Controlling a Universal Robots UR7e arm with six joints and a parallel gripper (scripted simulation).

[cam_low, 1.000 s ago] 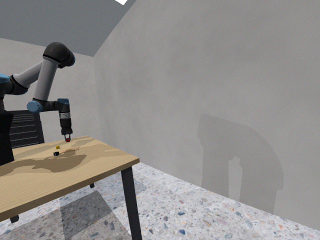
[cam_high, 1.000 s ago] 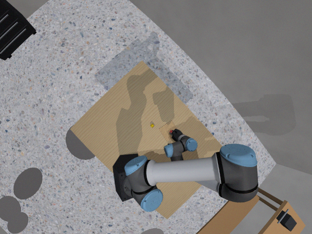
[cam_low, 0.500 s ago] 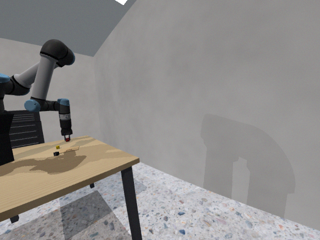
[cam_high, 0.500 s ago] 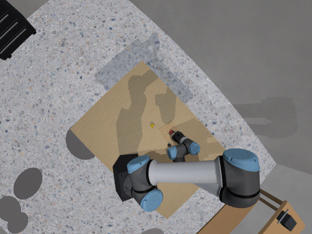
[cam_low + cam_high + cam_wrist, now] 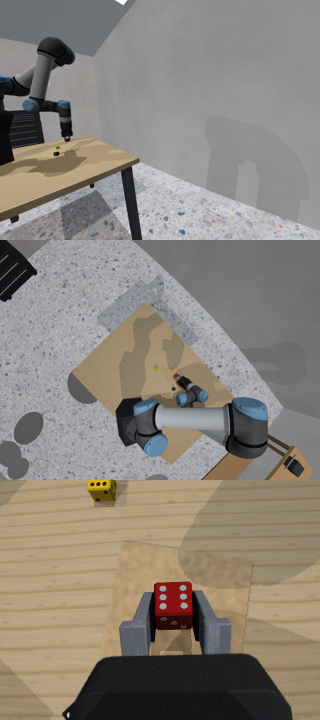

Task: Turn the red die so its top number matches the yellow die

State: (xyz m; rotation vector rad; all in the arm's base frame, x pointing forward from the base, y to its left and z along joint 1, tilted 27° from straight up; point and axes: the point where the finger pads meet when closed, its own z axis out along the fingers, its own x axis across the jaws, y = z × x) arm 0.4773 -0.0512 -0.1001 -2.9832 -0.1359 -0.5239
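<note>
My hand is 1 cm to the right of the red die and 1 cm above it. Round my hand: black die: 9 cm behind, 8 cm to the right, 8 cm below; tan mat: 1 cm to the left, 9 cm below; yellow die: 7 cm behind, 15 cm to the left, 8 cm below.
</note>
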